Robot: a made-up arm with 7 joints. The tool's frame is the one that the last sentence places.
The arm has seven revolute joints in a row. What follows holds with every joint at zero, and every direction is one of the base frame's. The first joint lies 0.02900 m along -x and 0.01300 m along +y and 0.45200 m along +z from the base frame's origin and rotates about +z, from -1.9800 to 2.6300 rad. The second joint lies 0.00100 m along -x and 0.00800 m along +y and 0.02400 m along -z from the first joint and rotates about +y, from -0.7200 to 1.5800 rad. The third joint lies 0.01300 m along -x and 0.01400 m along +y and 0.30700 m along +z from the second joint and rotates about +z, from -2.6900 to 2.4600 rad. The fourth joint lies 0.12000 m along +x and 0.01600 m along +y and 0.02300 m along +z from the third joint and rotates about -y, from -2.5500 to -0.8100 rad. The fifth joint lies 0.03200 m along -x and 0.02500 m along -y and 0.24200 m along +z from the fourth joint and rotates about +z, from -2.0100 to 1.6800 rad. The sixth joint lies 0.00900 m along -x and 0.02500 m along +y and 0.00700 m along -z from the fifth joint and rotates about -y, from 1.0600 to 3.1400 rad. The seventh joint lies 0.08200 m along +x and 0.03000 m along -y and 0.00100 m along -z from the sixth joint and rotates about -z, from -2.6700 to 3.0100 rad. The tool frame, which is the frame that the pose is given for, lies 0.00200 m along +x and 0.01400 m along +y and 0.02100 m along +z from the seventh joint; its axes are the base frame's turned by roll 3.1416, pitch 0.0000 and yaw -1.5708 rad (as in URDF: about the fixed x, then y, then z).
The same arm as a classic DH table. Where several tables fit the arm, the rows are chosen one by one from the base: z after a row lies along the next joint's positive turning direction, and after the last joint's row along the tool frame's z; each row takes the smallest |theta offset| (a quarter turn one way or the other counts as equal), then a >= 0, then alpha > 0; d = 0 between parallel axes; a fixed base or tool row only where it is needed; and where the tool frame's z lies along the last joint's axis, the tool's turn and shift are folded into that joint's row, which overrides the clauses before.
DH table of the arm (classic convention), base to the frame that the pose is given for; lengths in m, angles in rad. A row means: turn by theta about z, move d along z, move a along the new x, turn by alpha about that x. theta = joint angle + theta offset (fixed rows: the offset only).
base (fixed): a -0.0318, alpha 0, d 0, theta offset -0.4214
joint 1: a -0.001, alpha -1.5708, d 0.428, theta offset 0.4214
joint 2: a -0.013, alpha 1.5708, d 0.022, theta offset 0
joint 3: a 0.12, alpha 1.5708, d 0.33, theta offset 0
joint 4: a -0.032, alpha -1.5708, d 0.009, theta offset 0
joint 5: a -0.009, alpha 1.5708, d 0.235, theta offset 0
joint 6: a 0.082, alpha 1.5708, d 0.005, theta offset 0
joint 7: a 0.0141, alpha 0, d 0, theta offset -1.4289
tool (fixed): a 0, alpha 0, d -0.02, theta offset 2.9997
Joint limits (rad, base to tool): -1.98..2.63 -0.72..1.58 -2.69..2.46 -2.55..-0.81 -2.01..1.68 1.06..3.14 -2.67..3.01

